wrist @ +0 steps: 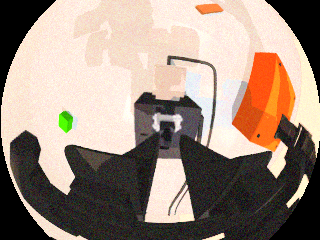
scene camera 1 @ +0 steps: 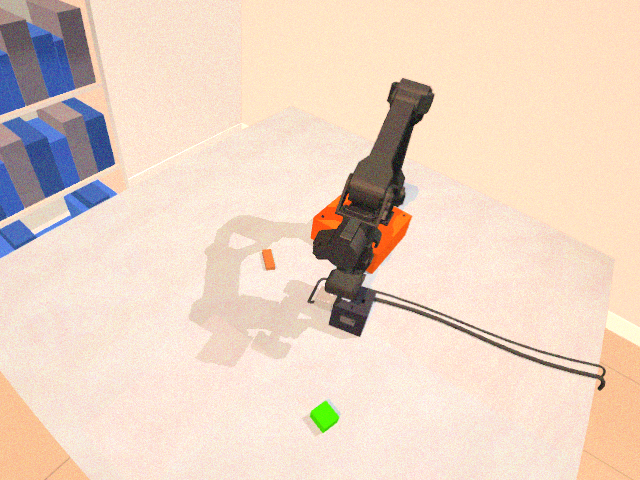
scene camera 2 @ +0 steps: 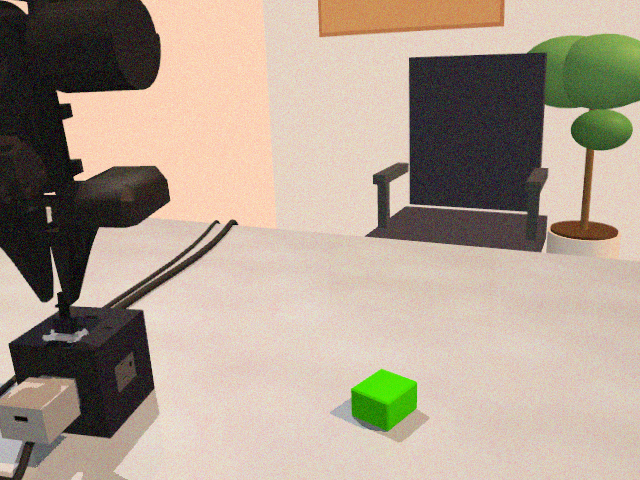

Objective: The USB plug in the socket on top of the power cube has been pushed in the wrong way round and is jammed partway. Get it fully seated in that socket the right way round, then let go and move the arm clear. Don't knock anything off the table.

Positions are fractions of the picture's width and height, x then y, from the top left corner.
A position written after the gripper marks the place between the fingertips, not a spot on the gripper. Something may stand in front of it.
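The gripper (scene camera 2: 0.09, 0.63) shares its view with a green cube (scene camera 2: 0.60, 0.83) and a black power cube (scene camera 2: 0.17, 0.76). The wrist camera has the gripper (wrist: 0.53, 0.58) in sight along with the black power cube (wrist: 0.45, 0.45), and the black power cube (scene camera 1: 0.55, 0.66) appears from the scene as well.
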